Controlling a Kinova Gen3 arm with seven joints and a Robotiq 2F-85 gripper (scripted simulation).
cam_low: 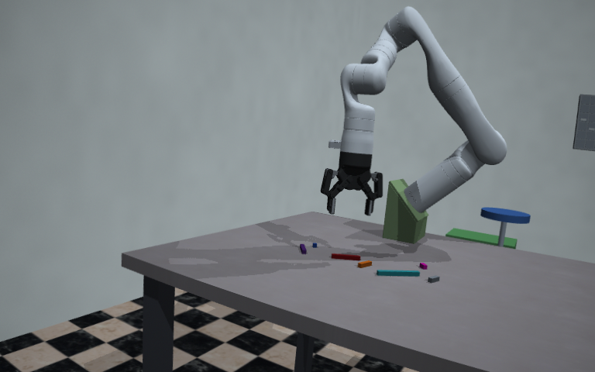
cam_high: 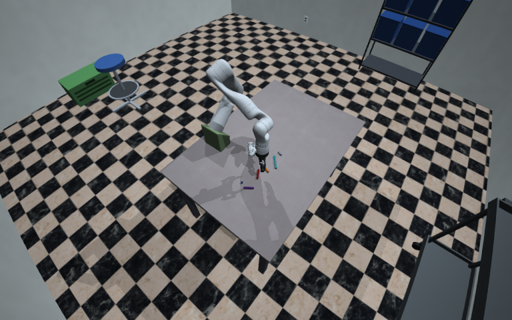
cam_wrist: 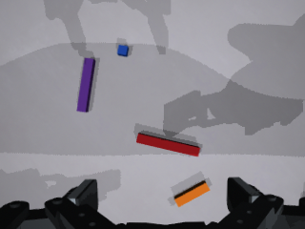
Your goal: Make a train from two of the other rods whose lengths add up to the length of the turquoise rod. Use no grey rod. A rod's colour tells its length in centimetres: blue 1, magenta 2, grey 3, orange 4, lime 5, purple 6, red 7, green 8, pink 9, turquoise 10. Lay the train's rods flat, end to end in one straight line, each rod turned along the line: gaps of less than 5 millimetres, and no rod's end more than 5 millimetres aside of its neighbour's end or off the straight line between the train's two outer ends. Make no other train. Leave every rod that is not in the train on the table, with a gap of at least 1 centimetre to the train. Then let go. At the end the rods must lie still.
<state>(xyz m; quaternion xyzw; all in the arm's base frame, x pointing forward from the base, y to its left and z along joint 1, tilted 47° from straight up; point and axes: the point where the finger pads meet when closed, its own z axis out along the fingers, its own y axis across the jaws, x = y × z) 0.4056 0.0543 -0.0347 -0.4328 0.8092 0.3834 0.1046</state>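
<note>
Now: hand 50 mm to the right of the orange rod and 120 mm above it. The rest, counted from my hand: purple rod (10 mm ahead, 120 mm to the right, 120 mm below); then small blue rod (40 mm behind, 120 mm to the right, 120 mm below); then red rod (20 mm behind, 10 mm to the right, 120 mm below).
</note>
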